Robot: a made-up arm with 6 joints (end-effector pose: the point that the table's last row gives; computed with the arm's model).
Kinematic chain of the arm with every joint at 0, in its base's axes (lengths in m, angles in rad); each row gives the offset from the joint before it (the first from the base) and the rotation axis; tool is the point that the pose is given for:
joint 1: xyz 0 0 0.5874 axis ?
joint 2: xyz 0.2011 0 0 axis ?
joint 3: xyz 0 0 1.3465 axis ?
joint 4: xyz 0 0 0.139 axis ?
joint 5: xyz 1.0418 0 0 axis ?
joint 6: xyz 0.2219 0 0 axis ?
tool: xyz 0 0 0
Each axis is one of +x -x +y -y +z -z.
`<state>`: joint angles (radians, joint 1 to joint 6).
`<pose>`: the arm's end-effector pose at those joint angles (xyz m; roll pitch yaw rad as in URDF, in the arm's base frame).
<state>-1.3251 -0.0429 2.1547 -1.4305 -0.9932 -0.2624</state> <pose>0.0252 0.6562 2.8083 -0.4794 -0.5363 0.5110</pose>
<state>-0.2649 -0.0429 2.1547 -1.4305 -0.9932 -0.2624</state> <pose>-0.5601 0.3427 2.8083 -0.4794 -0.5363 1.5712</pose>
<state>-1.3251 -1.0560 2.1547 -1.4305 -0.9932 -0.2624</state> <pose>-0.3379 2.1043 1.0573 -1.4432 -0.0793 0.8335</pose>
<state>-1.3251 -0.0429 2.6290 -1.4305 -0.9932 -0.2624</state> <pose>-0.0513 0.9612 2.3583 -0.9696 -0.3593 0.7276</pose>
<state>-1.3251 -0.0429 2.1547 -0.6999 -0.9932 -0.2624</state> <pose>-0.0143 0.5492 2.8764 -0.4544 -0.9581 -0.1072</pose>
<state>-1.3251 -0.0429 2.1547 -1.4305 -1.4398 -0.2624</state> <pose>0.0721 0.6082 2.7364 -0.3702 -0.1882 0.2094</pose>
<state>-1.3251 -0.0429 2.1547 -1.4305 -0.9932 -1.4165</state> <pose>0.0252 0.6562 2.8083 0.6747 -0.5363 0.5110</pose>
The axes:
joint 1: +z
joint 2: +y
joint 3: -y
joint 4: -x
joint 5: -y
joint 6: -x

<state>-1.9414 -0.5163 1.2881 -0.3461 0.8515 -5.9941</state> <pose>0.3190 0.9774 2.8456 2.9420 -0.4974 1.4948</pose>
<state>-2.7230 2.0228 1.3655 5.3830 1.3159 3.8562</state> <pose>-2.3049 -0.8413 -0.4557 3.1413 -0.3279 2.6316</pose>
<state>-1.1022 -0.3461 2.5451 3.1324 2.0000 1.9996</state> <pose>-0.5222 1.0358 2.1501 1.1278 -0.8911 -1.0889</pose>
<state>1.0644 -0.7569 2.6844 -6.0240 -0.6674 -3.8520</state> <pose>-0.8828 -1.6642 1.2013 0.4470 -0.3466 -1.9077</pose>
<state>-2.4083 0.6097 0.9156 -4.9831 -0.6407 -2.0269</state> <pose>-1.6488 -1.3133 2.1573 0.8524 -0.0891 -3.0249</pose>
